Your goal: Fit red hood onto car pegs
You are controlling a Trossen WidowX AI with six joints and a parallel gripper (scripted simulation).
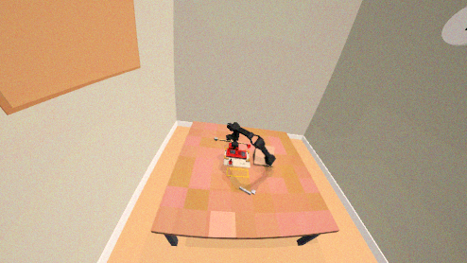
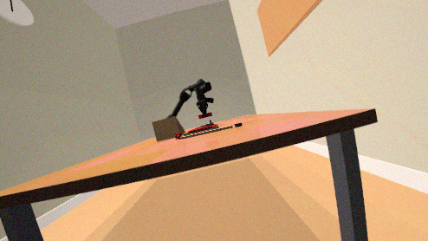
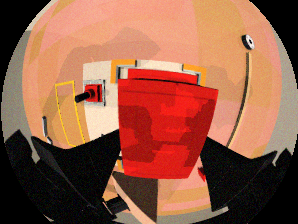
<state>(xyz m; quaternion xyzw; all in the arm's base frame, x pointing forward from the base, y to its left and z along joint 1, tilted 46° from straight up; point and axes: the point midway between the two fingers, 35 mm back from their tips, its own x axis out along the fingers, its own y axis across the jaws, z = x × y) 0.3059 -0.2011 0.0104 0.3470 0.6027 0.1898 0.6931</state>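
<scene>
My gripper tip is 1 cm to the right of the engine and 8 cm above it. From my gripper tip the other things lie so: pale jig (4 cm behind, 4 cm to the left, 9 cm below); red hood (1 cm above); grey bolt-like part (4 cm behind, 42 cm to the left, 9 cm below).
</scene>
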